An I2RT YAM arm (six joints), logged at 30 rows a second.
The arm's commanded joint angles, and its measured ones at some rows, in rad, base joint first. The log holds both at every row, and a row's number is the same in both.
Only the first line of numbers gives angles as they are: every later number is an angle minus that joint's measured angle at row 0.
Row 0, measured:
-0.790 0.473 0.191 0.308 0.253 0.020
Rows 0 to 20, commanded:
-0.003 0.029 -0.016 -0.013 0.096 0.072
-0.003 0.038 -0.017 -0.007 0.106 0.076
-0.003 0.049 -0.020 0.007 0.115 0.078
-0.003 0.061 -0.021 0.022 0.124 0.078
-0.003 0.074 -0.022 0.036 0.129 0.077
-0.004 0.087 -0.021 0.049 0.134 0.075
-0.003 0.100 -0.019 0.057 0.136 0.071
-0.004 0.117 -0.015 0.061 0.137 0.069
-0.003 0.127 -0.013 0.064 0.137 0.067
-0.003 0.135 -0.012 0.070 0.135 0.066
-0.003 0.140 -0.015 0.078 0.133 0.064
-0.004 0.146 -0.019 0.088 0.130 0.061
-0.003 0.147 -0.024 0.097 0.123 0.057
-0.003 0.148 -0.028 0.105 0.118 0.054
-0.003 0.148 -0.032 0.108 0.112 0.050
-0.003 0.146 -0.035 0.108 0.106 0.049
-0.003 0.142 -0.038 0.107 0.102 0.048
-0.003 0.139 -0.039 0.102 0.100 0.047
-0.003 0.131 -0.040 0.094 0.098 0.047
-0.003 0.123 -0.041 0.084 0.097 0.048
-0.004 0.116 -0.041 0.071 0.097 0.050
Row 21, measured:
0.000 0.123 -0.007 0.153 0.088 0.036
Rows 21 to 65, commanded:
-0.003 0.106 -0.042 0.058 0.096 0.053
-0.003 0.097 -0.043 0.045 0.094 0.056
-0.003 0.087 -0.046 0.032 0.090 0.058
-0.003 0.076 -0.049 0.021 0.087 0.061
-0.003 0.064 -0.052 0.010 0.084 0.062
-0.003 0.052 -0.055 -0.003 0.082 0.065
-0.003 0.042 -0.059 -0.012 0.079 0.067
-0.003 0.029 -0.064 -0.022 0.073 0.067
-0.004 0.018 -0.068 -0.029 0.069 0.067
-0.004 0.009 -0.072 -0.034 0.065 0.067
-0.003 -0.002 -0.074 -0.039 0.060 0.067
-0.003 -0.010 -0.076 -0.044 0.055 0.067
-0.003 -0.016 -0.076 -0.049 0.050 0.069
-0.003 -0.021 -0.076 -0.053 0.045 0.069
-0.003 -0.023 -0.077 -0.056 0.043 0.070
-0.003 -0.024 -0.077 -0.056 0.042 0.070
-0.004 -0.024 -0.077 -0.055 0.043 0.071
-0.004 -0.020 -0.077 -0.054 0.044 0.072
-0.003 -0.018 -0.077 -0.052 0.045 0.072
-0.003 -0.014 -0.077 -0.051 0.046 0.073
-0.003 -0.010 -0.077 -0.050 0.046 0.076
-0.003 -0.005 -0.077 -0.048 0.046 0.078
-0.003 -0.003 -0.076 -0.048 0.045 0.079
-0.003 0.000 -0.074 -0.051 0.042 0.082
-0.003 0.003 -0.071 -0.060 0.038 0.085
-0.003 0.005 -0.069 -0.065 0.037 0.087
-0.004 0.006 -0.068 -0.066 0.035 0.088
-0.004 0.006 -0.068 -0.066 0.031 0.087
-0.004 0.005 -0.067 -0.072 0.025 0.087
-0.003 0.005 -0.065 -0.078 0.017 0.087
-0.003 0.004 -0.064 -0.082 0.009 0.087
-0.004 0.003 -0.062 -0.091 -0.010 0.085
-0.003 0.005 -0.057 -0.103 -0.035 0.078
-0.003 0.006 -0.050 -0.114 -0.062 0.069
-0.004 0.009 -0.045 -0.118 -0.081 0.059
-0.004 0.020 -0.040 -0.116 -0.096 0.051
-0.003 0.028 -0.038 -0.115 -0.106 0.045
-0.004 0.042 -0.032 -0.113 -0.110 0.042
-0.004 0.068 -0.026 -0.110 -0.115 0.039
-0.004 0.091 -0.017 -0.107 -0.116 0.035
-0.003 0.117 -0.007 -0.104 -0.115 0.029
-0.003 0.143 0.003 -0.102 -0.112 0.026
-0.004 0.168 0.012 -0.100 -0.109 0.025
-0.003 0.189 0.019 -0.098 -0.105 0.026
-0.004 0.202 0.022 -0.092 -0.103 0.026
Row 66, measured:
-0.005 0.119 0.028 0.056 -0.073 0.004
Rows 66 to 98, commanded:
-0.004 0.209 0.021 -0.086 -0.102 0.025
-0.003 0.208 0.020 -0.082 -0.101 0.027
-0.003 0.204 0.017 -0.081 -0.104 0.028
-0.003 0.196 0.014 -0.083 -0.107 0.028
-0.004 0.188 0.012 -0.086 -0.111 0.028
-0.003 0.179 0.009 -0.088 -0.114 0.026
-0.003 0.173 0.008 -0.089 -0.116 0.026
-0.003 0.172 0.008 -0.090 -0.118 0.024
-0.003 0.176 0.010 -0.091 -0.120 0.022
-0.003 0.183 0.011 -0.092 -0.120 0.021
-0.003 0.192 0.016 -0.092 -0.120 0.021
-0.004 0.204 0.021 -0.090 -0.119 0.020
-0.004 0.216 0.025 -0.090 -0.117 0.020
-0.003 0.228 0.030 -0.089 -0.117 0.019
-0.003 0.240 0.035 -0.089 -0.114 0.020
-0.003 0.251 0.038 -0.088 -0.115 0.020
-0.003 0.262 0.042 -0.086 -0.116 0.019
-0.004 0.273 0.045 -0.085 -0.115 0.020
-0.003 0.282 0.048 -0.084 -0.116 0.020
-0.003 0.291 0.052 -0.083 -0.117 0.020
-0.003 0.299 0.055 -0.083 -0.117 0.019
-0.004 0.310 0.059 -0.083 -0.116 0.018
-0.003 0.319 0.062 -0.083 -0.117 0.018
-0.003 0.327 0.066 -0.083 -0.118 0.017
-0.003 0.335 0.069 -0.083 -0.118 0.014
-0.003 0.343 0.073 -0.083 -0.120 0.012
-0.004 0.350 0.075 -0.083 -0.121 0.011
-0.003 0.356 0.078 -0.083 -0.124 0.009
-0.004 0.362 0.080 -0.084 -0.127 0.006
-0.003 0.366 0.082 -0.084 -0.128 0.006
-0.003 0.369 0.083 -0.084 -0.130 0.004
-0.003 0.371 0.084 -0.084 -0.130 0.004
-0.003 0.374 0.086 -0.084 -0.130 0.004
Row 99, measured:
-0.005 0.313 0.130 0.165 -0.104 -0.009
